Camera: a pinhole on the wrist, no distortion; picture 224 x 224 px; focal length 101.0 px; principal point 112.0 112.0 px. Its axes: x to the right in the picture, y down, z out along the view. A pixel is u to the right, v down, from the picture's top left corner.
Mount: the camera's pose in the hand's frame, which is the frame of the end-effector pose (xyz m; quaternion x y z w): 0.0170 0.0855 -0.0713 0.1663 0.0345 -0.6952 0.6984
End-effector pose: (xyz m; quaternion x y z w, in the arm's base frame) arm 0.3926 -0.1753 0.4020 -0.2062 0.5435 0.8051 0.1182
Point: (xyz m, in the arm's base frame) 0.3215 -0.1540 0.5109
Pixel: 60.6 128.5
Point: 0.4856 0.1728 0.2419
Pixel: 180.0 119.5
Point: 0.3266 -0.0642 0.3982
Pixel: 136.9 150.6
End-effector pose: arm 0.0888 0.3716 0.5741 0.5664 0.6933 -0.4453 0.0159
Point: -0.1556 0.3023 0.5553
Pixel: 175.5 138.0
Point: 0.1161 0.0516 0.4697
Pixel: 80.1 66.2
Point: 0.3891 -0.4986 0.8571
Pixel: outside the picture
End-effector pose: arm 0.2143 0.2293 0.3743 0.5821 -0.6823 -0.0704 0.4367
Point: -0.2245 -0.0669 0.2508
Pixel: 66.4 163.3
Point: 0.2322 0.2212 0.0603
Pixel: 170.3 79.2
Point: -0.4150 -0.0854 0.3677
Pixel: 21.0 179.0
